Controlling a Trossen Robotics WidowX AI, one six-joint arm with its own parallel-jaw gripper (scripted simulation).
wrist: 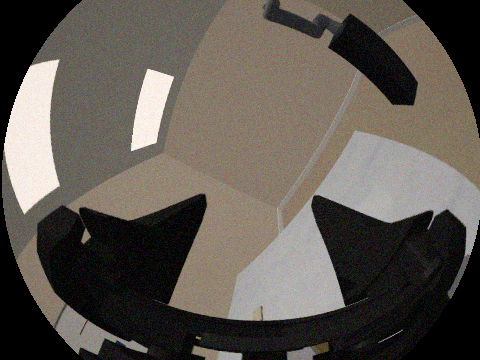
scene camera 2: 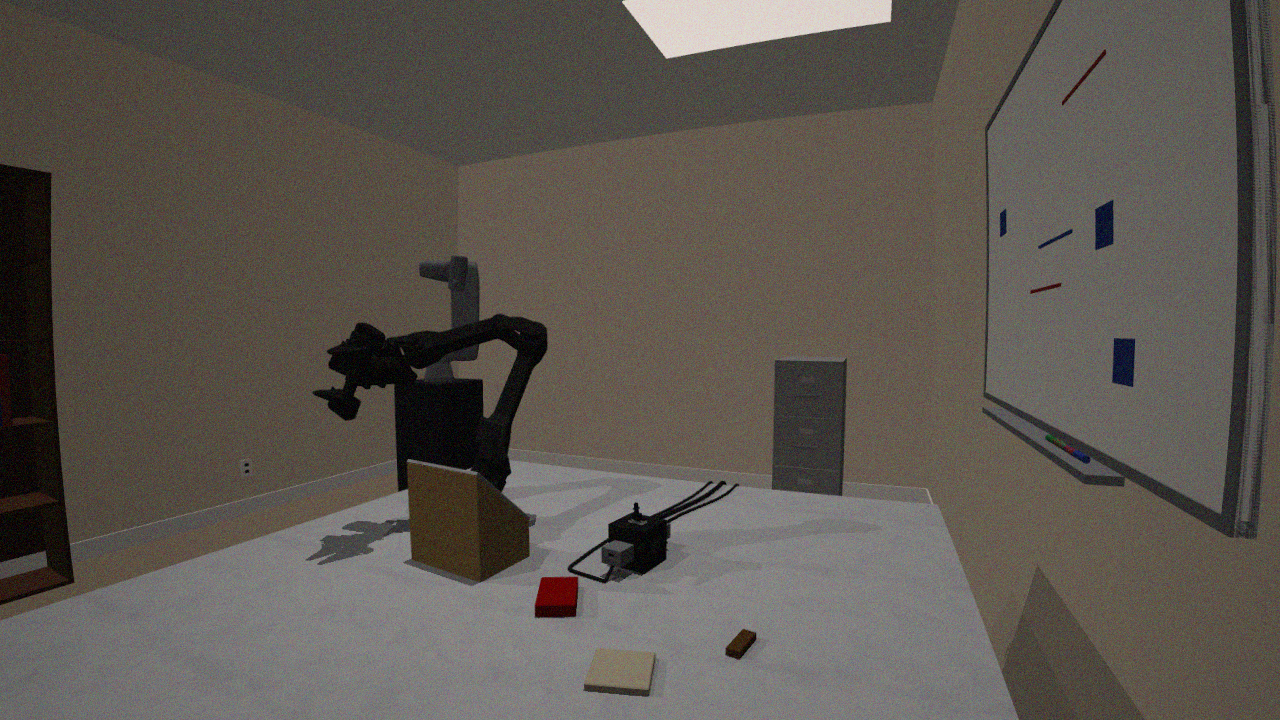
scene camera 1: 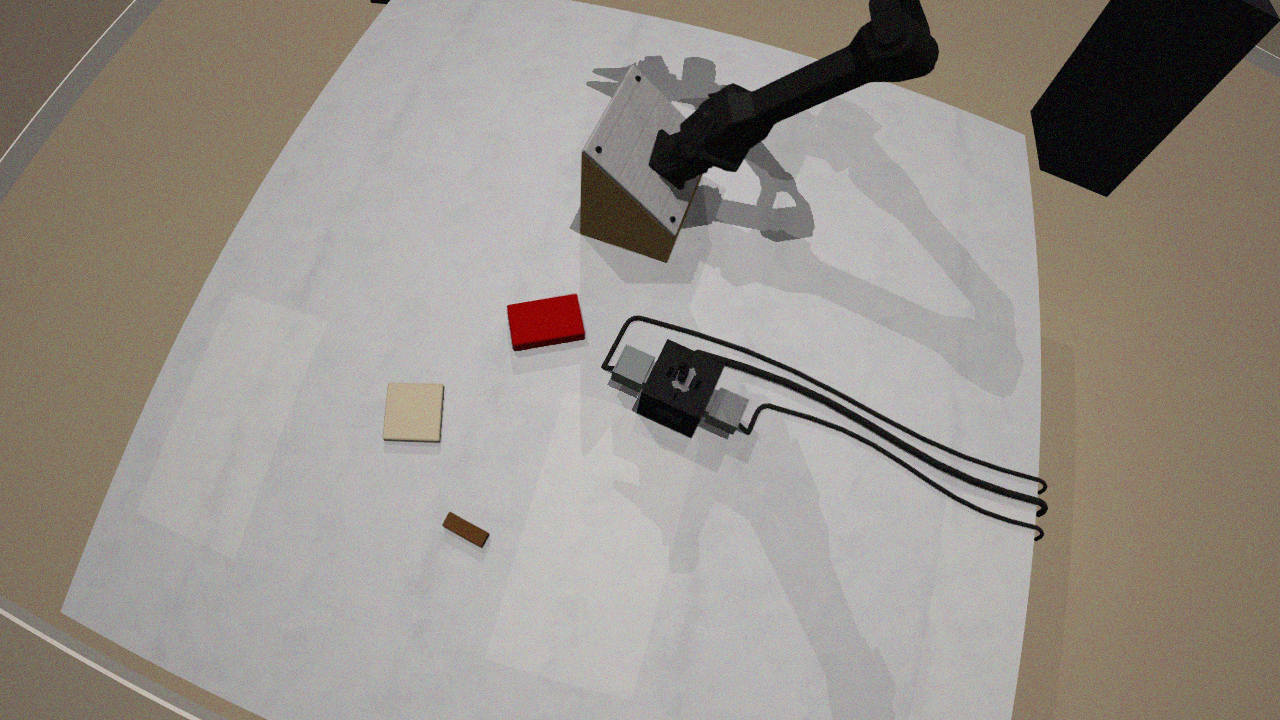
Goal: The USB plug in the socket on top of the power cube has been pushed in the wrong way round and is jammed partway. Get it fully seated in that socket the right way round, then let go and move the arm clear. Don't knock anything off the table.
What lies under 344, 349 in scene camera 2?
My gripper.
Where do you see a power cube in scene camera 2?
At 650, 540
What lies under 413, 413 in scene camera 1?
A cream tile.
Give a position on a power cube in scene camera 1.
679, 411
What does my gripper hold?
Nothing.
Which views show the red flat block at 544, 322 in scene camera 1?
Scene camera 2 and scene camera 1 only.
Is my gripper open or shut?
Open.
